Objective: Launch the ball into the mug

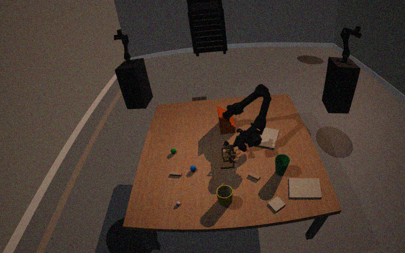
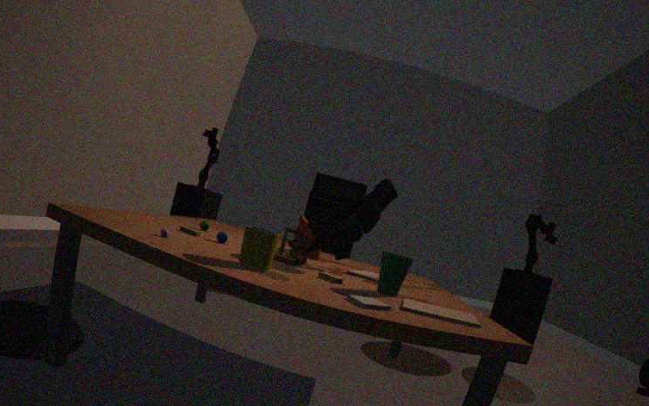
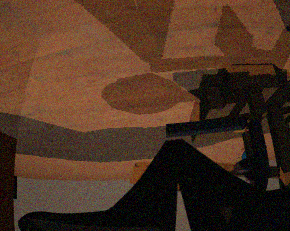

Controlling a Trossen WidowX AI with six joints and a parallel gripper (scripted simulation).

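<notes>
The dark ball lies 1 cm behind my gripper tip, 5 cm to the right of it and 2 cm above it. Also, from my gripper tip: small wooden catapult: 6 cm ahead, 2 cm to the right, 1 cm above; green cup: 20 cm ahead, 32 cm to the left, 1 cm below; blue ball: 19 cm ahead, 25 cm to the right, 2 cm below.
</notes>
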